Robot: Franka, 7 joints.
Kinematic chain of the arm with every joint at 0, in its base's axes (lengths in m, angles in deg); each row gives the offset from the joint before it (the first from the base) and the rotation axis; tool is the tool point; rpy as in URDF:
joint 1: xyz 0 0 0.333 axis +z
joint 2: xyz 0 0 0 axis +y
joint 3: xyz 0 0 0.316 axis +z
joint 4: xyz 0.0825 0 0 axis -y
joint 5: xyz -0.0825 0 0.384 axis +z
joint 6: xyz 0 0 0 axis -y
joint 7: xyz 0.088 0 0 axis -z
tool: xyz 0 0 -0.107 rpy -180 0 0
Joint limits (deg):
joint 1: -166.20..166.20
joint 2: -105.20..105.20
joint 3: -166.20..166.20
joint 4: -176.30..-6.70
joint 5: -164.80..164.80
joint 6: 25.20..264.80
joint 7: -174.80..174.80
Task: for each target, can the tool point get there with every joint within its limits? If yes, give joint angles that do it. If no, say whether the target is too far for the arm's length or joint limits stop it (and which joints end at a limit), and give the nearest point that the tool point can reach.
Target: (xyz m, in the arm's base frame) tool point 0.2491 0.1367 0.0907
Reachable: yes | joints 100.08 69.97 -64.04 -161.61 124.01 50.40 83.11
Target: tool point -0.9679 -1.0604 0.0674
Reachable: no: too far | nearest point -0.5687 -0.6231 0.1769 | short by 0.602 m
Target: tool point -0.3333 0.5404 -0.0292
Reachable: yes | joints 108.75 69.36 7.73 -92.11 -42.83 184.79 90.78
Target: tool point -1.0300 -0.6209 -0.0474
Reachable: no: too far | nearest point -0.7005 -0.4223 0.0743 | short by 0.404 m
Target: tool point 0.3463 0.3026 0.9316
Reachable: yes | joints 96.51 -16.68 -37.13 -75.92 116.13 162.68 81.32
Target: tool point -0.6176 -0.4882 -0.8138
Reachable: no: too far | nearest point -0.4122 -0.3258 -0.3024 | short by 0.575 m
